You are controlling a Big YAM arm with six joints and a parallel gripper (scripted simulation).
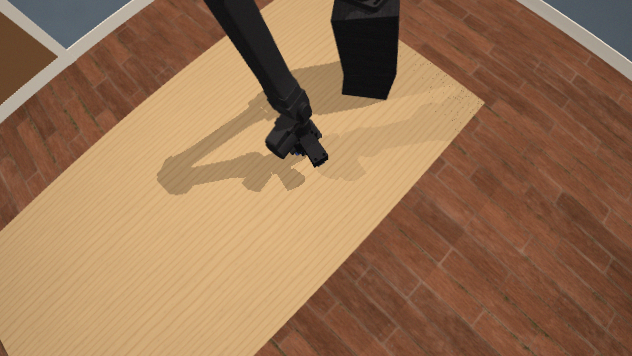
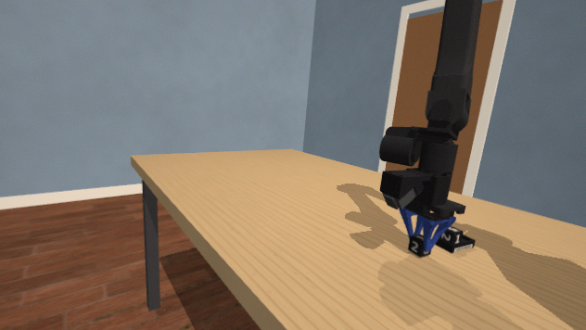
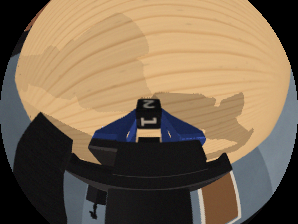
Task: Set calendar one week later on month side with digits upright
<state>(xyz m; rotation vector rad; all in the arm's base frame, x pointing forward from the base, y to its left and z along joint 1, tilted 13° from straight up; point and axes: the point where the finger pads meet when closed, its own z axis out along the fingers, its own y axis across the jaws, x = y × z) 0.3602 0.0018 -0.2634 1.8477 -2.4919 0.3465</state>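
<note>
The black date cube lies right at my hand. From my hand the other things lie so: black tray: 30 mm behind, 100 mm to the right, 10 mm below; black cube: 30 mm behind, 90 mm to the right.
</note>
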